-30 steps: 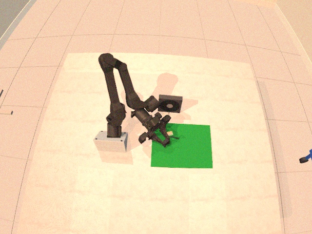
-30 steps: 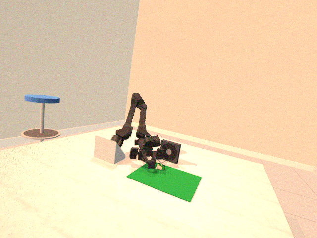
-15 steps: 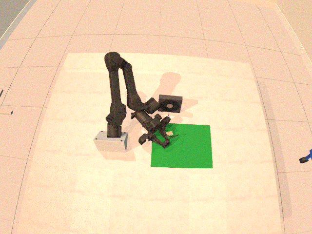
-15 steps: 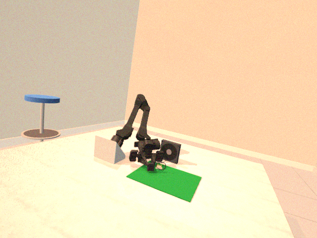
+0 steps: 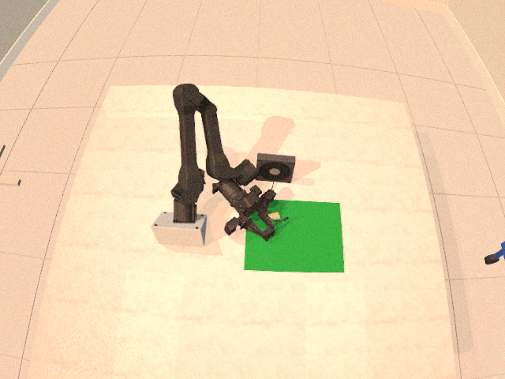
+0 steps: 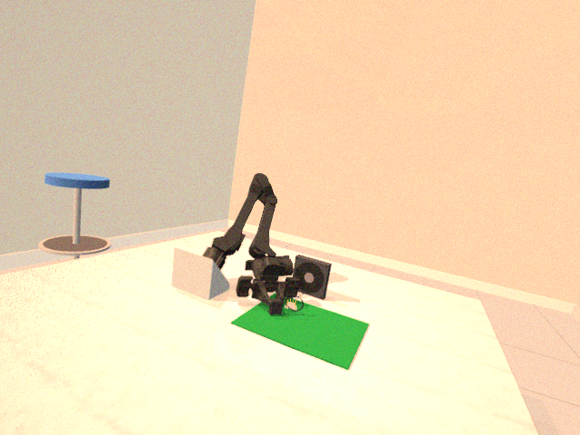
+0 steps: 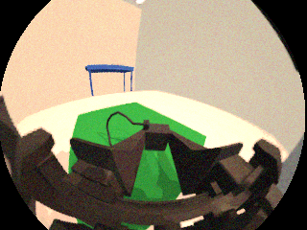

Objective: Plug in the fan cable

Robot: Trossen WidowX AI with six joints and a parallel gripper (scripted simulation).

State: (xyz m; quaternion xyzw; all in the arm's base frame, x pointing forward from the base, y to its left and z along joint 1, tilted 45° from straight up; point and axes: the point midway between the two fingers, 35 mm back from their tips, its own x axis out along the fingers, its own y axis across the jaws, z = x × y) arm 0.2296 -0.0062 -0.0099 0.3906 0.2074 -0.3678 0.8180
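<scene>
My gripper tip is now 10 mm above the dark plug. Round my gripper tip: pale four-pin header (70 mm to the left, 30 mm below, 20 mm ahead); green board (80 mm ahead, 50 mm below); dark square fan (210 mm to the left, 30 mm ahead, 20 mm above).
</scene>
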